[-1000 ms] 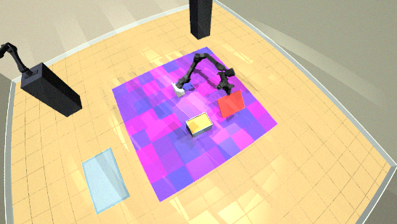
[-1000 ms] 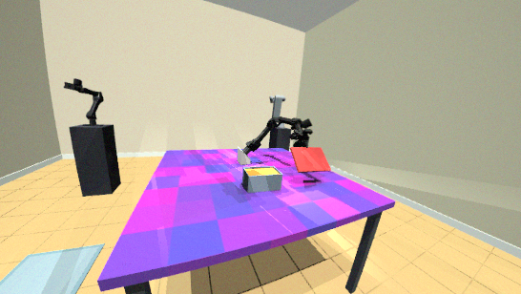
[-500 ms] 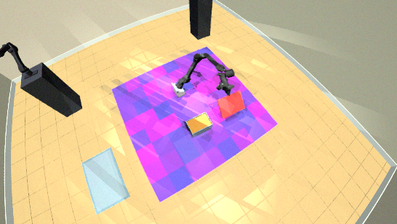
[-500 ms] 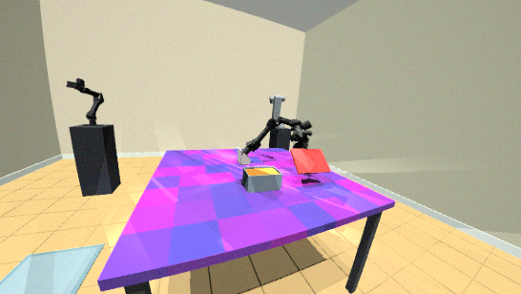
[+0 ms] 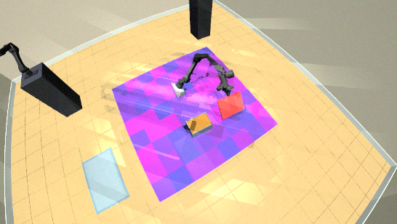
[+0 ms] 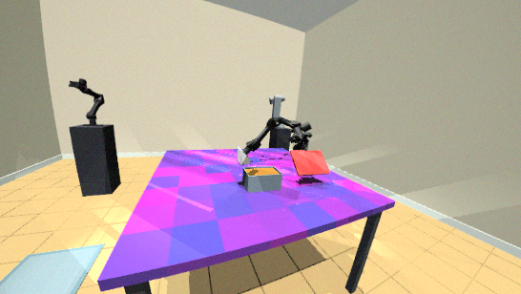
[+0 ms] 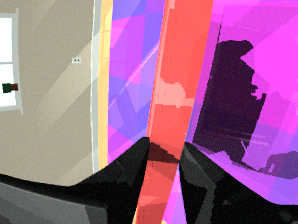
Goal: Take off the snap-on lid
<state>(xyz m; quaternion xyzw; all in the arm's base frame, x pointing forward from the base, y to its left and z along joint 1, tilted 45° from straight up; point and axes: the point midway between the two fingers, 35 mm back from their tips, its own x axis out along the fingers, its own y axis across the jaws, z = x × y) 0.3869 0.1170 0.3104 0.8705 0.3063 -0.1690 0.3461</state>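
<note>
My gripper tip is now 6 cm short of the red lid, 5 cm above it and 1 cm to the left of it. Also, from my gripper tip: grey storage box 34 cm to the right, 14 cm below, 4 cm ahead.
</note>
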